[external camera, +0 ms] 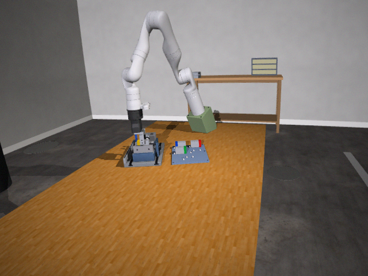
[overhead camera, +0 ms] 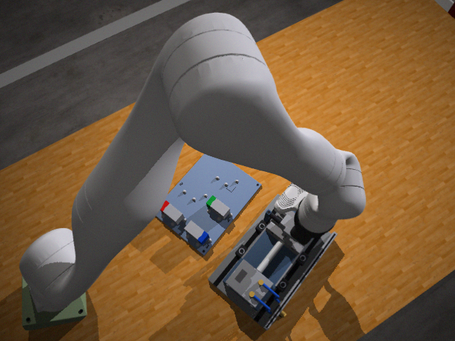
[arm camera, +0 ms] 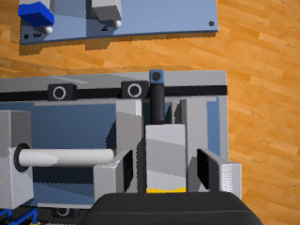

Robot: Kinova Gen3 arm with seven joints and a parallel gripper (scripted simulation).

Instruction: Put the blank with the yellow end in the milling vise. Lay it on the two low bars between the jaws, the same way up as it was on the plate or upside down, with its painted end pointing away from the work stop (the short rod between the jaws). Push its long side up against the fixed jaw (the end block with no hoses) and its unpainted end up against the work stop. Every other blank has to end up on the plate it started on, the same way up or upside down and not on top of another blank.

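Right now the yellow-ended blank is 2 cm below my hand. The rest, counted from my hand: moving jaw 4 cm below, 3 cm behind, 1 cm to the right; then dark work stop 4 cm to the left, 3 cm below, 2 cm behind; then fixed jaw 4 cm below, 2 cm ahead, 1 cm to the left.
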